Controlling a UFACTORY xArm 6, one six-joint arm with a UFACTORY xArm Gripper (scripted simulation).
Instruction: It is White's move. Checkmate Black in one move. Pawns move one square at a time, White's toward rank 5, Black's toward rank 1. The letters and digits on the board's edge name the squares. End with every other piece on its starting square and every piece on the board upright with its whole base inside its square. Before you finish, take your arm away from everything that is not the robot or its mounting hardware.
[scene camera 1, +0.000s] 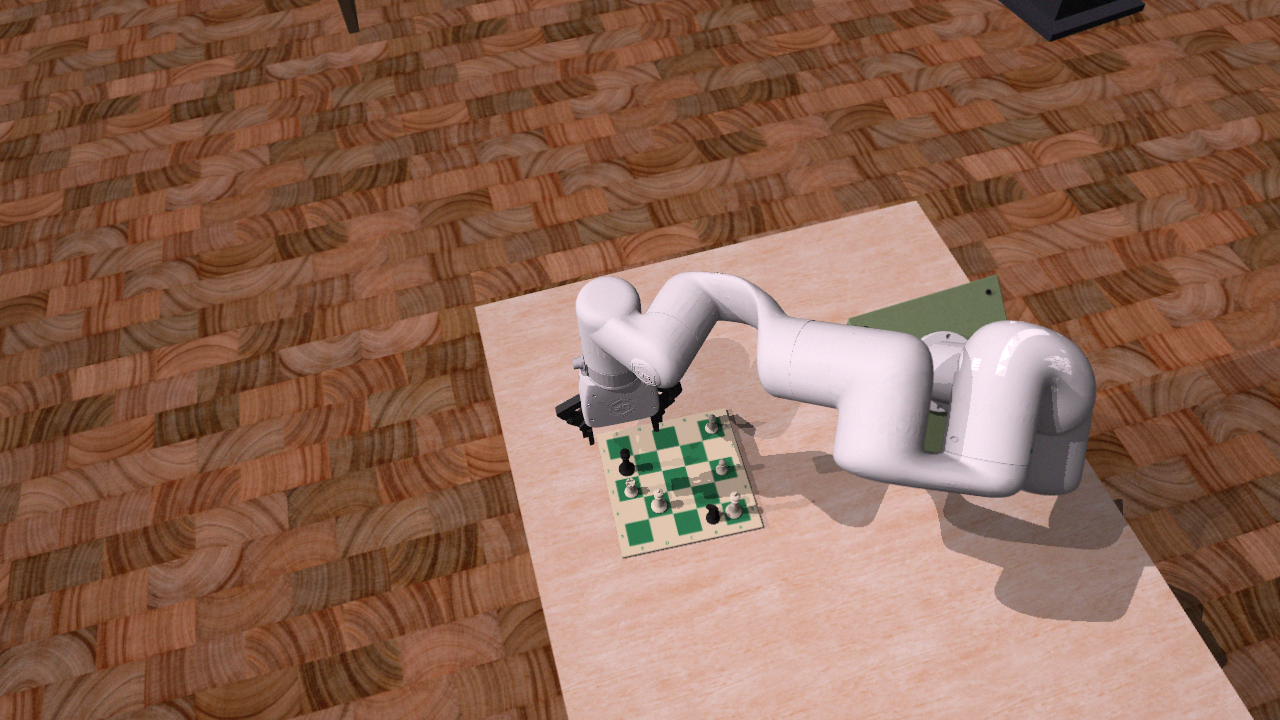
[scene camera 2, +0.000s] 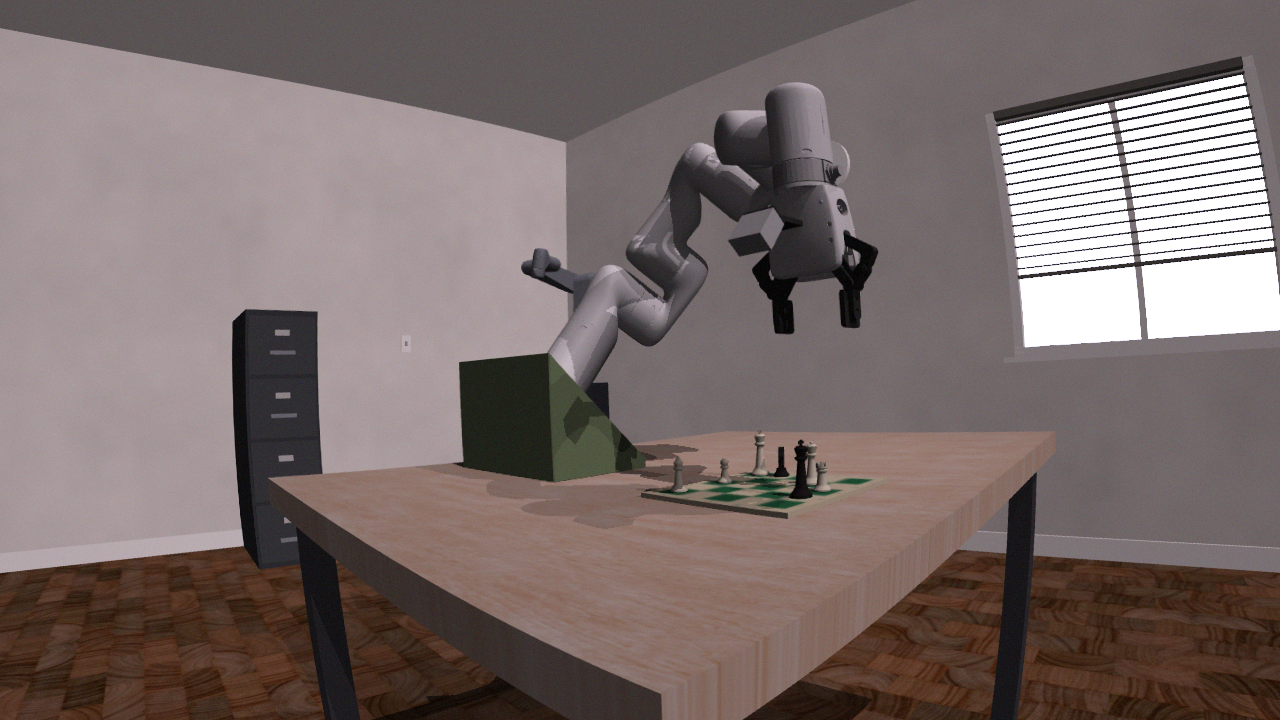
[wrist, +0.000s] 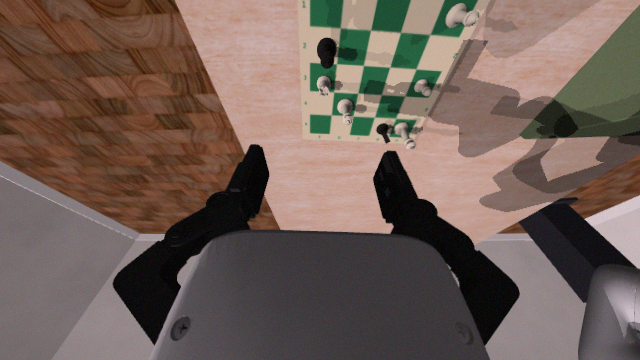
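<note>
My gripper's there in scene camera 1, and I can see it in the wrist view as well. There's a chessboard too.
</note>
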